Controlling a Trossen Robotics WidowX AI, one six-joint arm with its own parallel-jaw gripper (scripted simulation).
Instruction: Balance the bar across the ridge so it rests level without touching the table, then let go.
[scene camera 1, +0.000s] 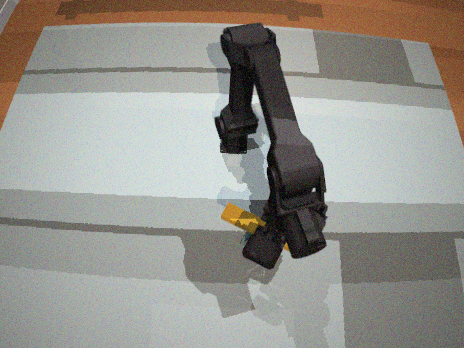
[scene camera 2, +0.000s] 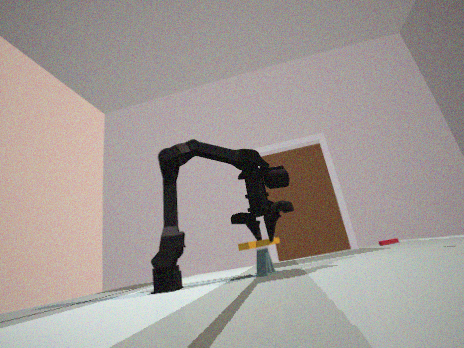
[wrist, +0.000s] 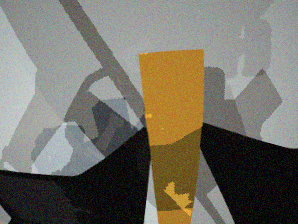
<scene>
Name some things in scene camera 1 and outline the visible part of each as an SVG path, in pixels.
The gripper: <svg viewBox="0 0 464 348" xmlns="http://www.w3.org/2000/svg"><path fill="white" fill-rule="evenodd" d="M326 204L315 206L313 209L322 231L327 219L328 205ZM268 199L263 208L265 212L261 217L261 220L266 222L265 227L259 225L254 234L251 234L243 248L242 254L244 258L248 258L258 265L271 270L274 268L286 244L286 240L279 223L282 216L277 217L277 214L271 209Z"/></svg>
A yellow bar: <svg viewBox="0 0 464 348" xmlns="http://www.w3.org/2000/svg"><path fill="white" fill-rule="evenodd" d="M221 215L222 220L254 234L259 225L262 227L266 225L266 222L262 221L260 217L231 203L228 203Z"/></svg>
</scene>
